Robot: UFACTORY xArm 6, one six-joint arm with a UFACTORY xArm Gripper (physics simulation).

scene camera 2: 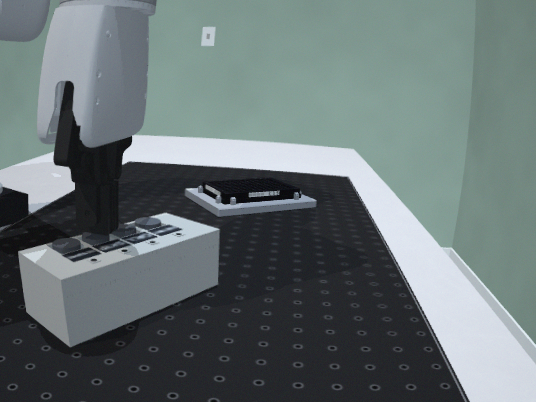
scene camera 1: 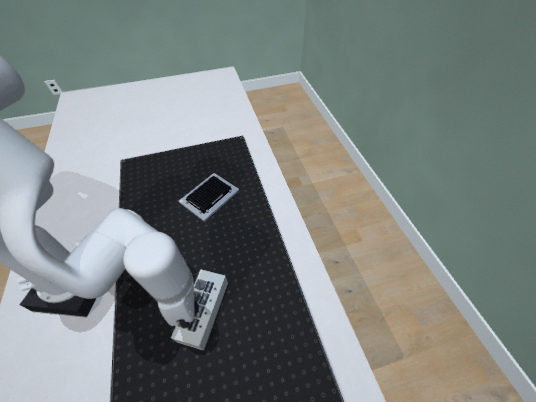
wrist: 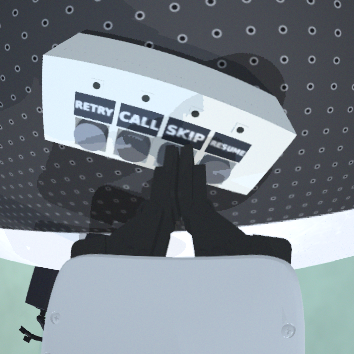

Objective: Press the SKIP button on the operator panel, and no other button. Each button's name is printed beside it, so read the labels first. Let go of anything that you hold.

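Places are measured from the arm's base along level axes (x ahead, y left, z up), in millimetres.
Pixels of known places: gripper, fingertip midpoint: [scene camera 2: 97, 230] [wrist: 181, 161].
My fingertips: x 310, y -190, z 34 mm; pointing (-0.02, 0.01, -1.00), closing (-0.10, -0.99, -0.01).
Note:
For each thing: its top centre in the pictures, then the offset to it from my fingertips. Level surfaces: height alone.
- operator panel at its top centre: [wrist: 159, 134] [scene camera 2: 122, 236] [scene camera 1: 199, 304] dx +18, dy +10, dz -7 mm
- RETRY at its top centre: [wrist: 93, 107] [scene camera 2: 165, 230] [scene camera 1: 208, 287] dx +46, dy +46, dz -9 mm
- CALL at its top centre: [wrist: 138, 120] [scene camera 2: 139, 237] [scene camera 1: 204, 298] dx +30, dy +21, dz -9 mm
- SKIP at its top centre: [wrist: 185, 133] [scene camera 2: 111, 245] dx +14, dy -5, dz -9 mm
- RESUME at its top centre: [wrist: 227, 147] [scene camera 2: 81, 254] [scene camera 1: 193, 324] dx -1, dy -30, dz -9 mm
- SKIP button at its top centre: [wrist: 173, 161] [scene camera 2: 95, 235] dx -5, dy +7, dz -7 mm
- light grey plate at its top centre: [scene camera 2: 250, 187] [scene camera 1: 208, 192] dx +93, dy +374, dz -41 mm
- black gridded block at its top centre: [scene camera 2: 250, 185] [scene camera 1: 208, 192] dx +93, dy +374, dz -36 mm
- mat at its surface level: dz -62 mm
- CALL button at its top centre: [wrist: 130, 149] [scene camera 2: 122, 227] dx +11, dy +33, dz -7 mm
- RESUME button at its top centre: [wrist: 213, 172] [scene camera 2: 66, 242] dx -21, dy -19, dz -7 mm
The operator panel [scene camera 1: 214, 278] [scene camera 2: 145, 282] [wrist: 60, 95] is a pale grey box on the black perforated mat. In the wrist view its labels read RETRY [wrist: 94, 107], CALL [wrist: 139, 120], SKIP [wrist: 185, 133] and RESUME [wrist: 227, 147], with a round grey button below each. My gripper [scene camera 2: 106, 232] [wrist: 181, 161] is shut and empty, pointing down at the panel. Its fingertips are over the SKIP button [scene camera 2: 92, 237] [wrist: 167, 154] and hide its right part. They are at or very close to its top; contact cannot be told. In scene camera 1 the arm hides the fingertips.
A light grey plate [scene camera 1: 204, 217] [scene camera 2: 267, 208] with a black gridded block [scene camera 1: 209, 194] [scene camera 2: 250, 189] on it lies farther back on the mat [scene camera 1: 260, 280] [scene camera 2: 320, 320]. The CALL button [wrist: 132, 146] and RESUME button [wrist: 215, 169] flank the fingers closely.

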